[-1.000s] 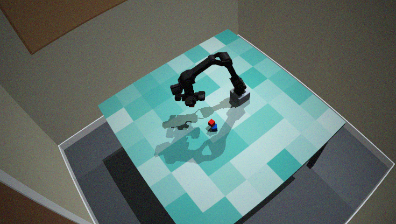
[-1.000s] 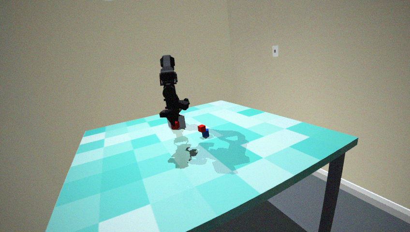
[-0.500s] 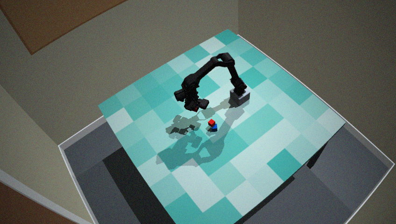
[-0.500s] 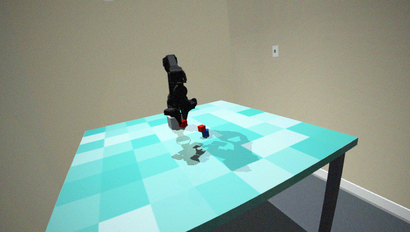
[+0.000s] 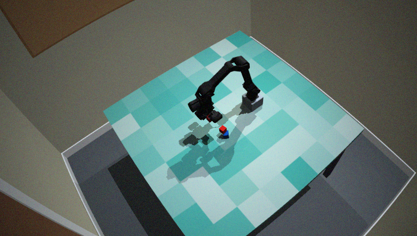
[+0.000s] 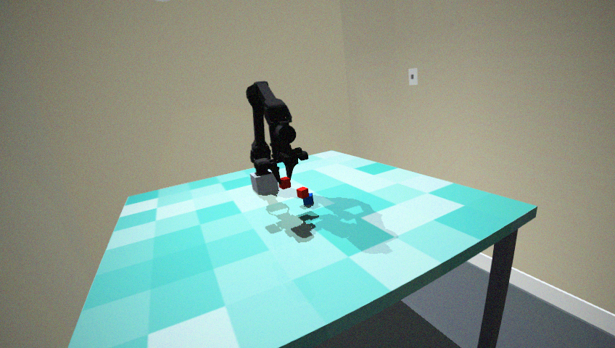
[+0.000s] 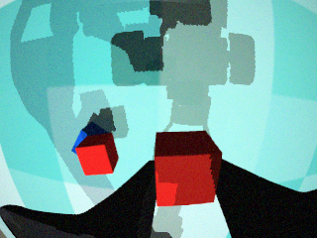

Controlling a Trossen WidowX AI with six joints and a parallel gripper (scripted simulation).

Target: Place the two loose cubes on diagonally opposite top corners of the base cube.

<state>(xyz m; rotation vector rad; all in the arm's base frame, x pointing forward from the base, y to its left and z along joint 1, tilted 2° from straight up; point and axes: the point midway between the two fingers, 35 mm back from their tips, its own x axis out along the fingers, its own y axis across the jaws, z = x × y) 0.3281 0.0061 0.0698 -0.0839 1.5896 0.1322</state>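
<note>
Now: gripper tip 10 cm to the right of the blue cube, 10 cm above it and 4 cm past it.
</note>
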